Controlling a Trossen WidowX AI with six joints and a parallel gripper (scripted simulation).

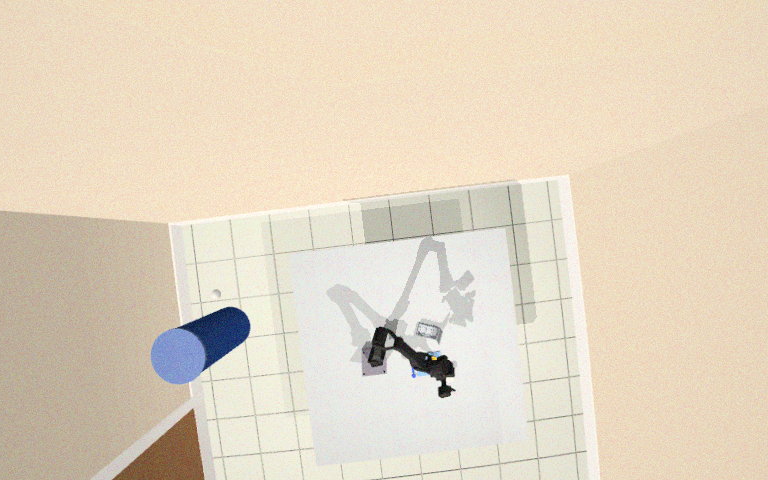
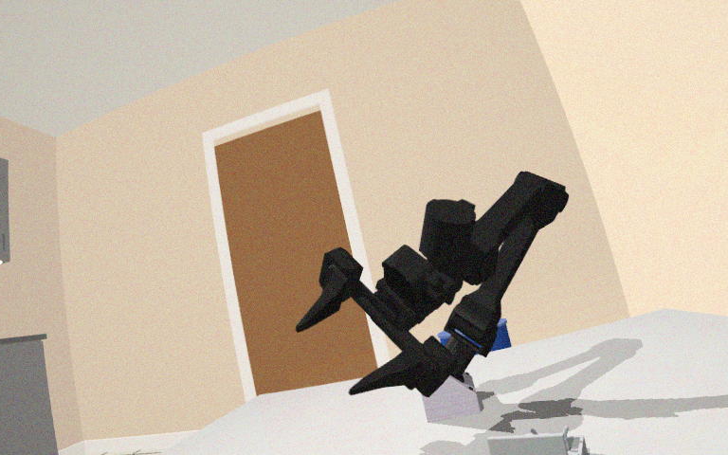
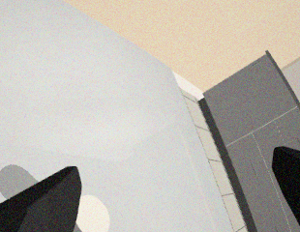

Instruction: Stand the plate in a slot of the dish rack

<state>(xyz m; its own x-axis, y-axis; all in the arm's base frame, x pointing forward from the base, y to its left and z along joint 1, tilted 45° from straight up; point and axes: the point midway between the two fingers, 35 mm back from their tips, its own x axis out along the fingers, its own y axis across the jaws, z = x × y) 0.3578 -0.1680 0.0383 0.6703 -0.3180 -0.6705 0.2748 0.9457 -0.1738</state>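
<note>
Right now the yellow plate is 7 cm behind my gripper tip, 2 cm to the left of it and 18 cm below it. Round my gripper tip: light blue mat 9 cm behind, 19 cm below; then white cup 1 cm ahead, 8 cm to the right, 17 cm below; then grey dish rack 7 cm behind, 20 cm to the left, 17 cm below.
</note>
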